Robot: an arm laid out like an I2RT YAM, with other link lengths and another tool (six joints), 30 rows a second.
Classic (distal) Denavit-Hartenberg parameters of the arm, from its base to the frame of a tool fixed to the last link. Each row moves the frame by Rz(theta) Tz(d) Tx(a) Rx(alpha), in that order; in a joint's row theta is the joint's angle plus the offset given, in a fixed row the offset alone. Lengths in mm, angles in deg.
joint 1: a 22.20; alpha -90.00; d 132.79; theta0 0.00
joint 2: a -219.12; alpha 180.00; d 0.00; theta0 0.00
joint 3: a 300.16; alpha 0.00; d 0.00; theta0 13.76
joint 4: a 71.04; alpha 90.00; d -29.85; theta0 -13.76
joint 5: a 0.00; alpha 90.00; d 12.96; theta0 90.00
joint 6: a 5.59; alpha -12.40; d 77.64; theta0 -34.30
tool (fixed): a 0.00; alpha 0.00; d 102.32; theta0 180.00
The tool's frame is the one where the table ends.
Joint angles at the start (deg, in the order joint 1, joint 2, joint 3, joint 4, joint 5, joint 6): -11.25, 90.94, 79.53, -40.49, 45.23, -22.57
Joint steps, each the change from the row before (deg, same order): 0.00, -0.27, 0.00, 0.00, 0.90, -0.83; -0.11, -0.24, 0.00, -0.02, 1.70, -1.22; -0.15, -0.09, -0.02, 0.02, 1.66, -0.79; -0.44, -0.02, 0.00, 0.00, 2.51, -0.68; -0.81, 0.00, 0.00, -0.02, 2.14, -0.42; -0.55, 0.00, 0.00, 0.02, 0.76, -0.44
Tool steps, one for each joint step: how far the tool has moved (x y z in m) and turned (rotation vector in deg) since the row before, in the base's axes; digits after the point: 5 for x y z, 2 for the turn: -0.00187, -0.00144, 0.00388, -0.98, 0.53, -0.10; -0.00373, -0.00336, 0.00535, -1.68, 1.02, -0.52; -0.00367, -0.00341, 0.00409, -1.49, 0.81, -0.78; -0.00634, -0.00624, 0.00552, -2.08, 0.95, -1.67; -0.00717, -0.00778, 0.00462, -1.71, 0.74, -1.95; -0.00345, -0.00439, 0.00179, -0.66, 0.50, -0.83
